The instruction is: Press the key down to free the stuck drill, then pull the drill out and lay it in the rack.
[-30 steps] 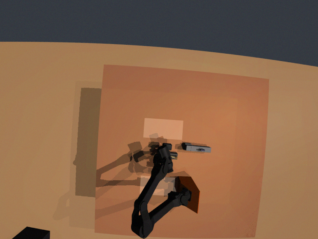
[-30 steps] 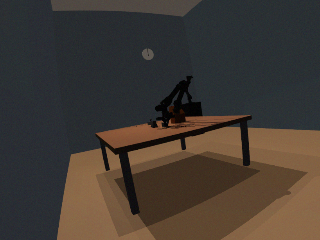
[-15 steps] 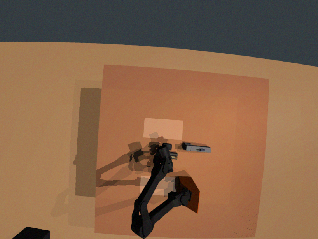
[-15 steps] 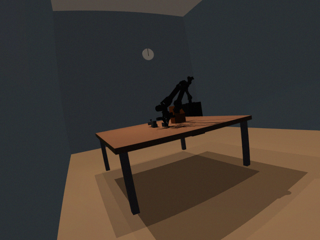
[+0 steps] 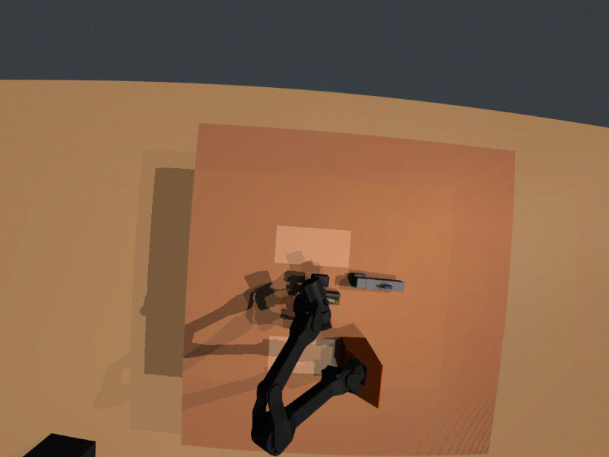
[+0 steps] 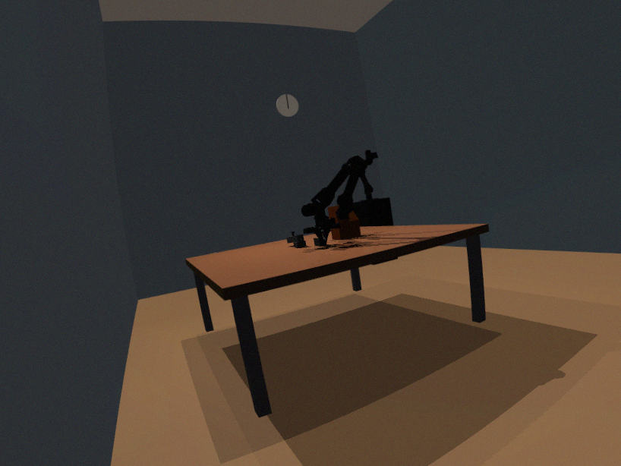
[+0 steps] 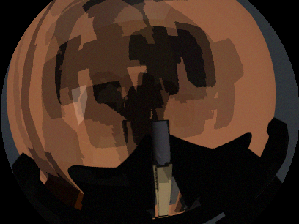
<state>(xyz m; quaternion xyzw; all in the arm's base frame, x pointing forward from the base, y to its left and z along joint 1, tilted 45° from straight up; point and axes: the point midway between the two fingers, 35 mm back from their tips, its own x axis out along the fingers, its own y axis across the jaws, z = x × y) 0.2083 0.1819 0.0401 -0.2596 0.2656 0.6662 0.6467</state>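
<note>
My gripper tip is now 4 cm to the left of the drill and 4 cm below it. From my gripper tip the other things lie so: dark block 6 cm to the right, 1 cm above.
</note>
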